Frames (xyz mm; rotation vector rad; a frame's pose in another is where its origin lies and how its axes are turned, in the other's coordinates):
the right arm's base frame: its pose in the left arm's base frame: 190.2 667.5 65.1 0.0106 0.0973 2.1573
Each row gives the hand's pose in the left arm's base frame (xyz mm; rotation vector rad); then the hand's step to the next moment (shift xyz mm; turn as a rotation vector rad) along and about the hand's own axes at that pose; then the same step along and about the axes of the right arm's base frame.
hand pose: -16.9 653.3 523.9 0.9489 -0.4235 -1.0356
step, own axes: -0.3 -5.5 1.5 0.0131 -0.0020 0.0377
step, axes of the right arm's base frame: 1.2 3.9 -3.9 -0.0130 0.0349 0.0146
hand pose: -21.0 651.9 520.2 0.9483 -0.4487 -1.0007
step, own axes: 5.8 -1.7 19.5 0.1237 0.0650 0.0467
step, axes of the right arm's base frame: -5.7 18.3 7.1 -0.1318 0.0175 0.0635
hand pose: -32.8 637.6 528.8 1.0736 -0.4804 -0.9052
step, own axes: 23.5 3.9 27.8 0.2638 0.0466 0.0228
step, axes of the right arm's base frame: -25.4 24.0 11.0 -0.2679 -0.0011 0.0226
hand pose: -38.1 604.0 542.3 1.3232 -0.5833 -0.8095
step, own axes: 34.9 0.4 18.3 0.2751 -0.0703 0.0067
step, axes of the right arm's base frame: -36.2 15.6 -1.2 -0.2673 -0.0057 -0.0958
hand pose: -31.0 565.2 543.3 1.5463 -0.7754 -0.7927
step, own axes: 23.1 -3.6 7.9 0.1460 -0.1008 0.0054
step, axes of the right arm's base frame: -22.6 7.1 -7.0 -0.1360 -0.0120 -0.1135
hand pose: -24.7 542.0 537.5 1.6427 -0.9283 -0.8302
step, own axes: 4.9 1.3 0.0 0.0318 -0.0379 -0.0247
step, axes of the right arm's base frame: -4.9 0.9 0.7 -0.0317 -0.0320 -0.0321
